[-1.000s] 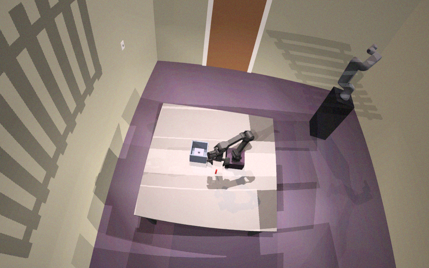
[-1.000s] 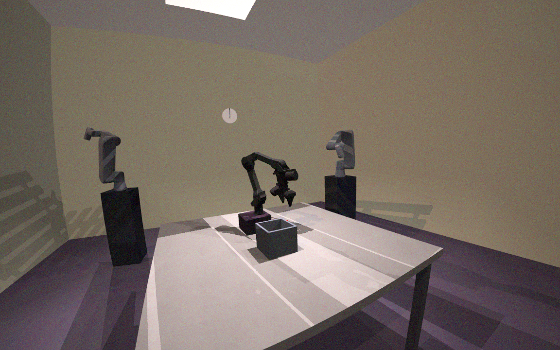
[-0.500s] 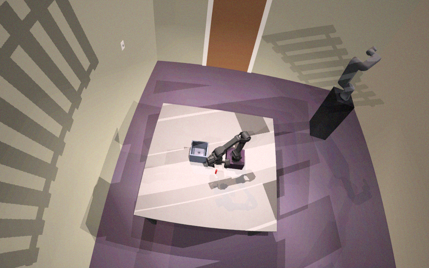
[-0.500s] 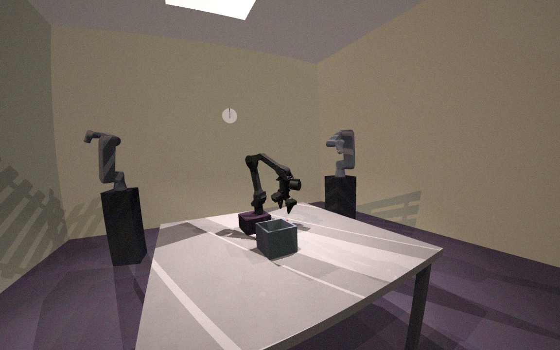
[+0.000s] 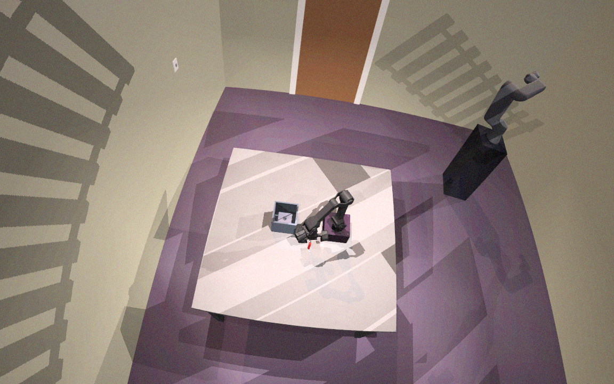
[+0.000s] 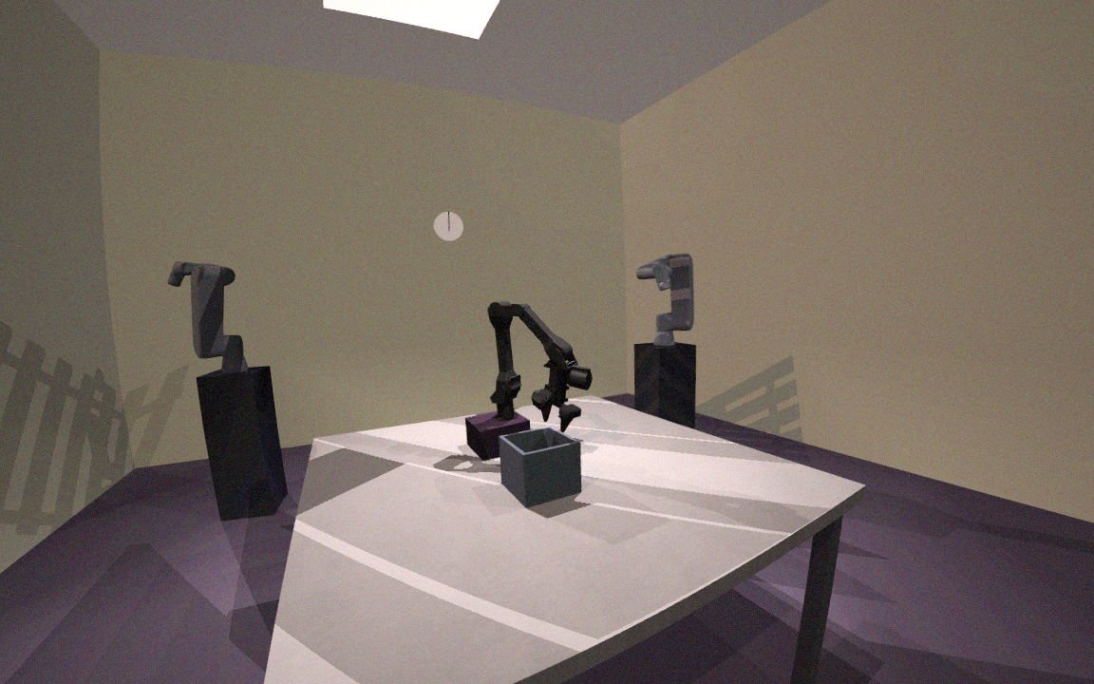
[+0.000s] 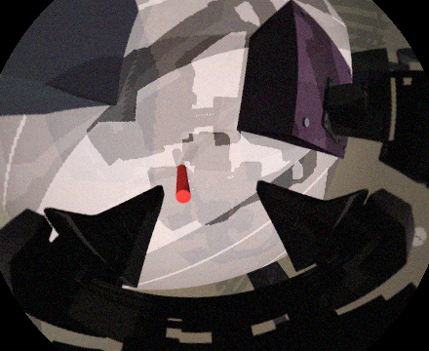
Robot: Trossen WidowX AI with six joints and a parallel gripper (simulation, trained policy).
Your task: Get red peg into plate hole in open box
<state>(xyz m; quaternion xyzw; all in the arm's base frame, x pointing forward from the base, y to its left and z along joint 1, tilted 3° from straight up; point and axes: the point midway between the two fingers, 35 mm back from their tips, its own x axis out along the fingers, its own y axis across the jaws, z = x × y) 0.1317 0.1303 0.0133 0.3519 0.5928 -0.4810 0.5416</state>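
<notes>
Now: the red peg 2 cm ahead of my gripper tip, 2 cm to the left of it and 5 cm below it. The rest, counted from my gripper tip: plate: 23 cm ahead, 12 cm to the right, 4 cm below.
</notes>
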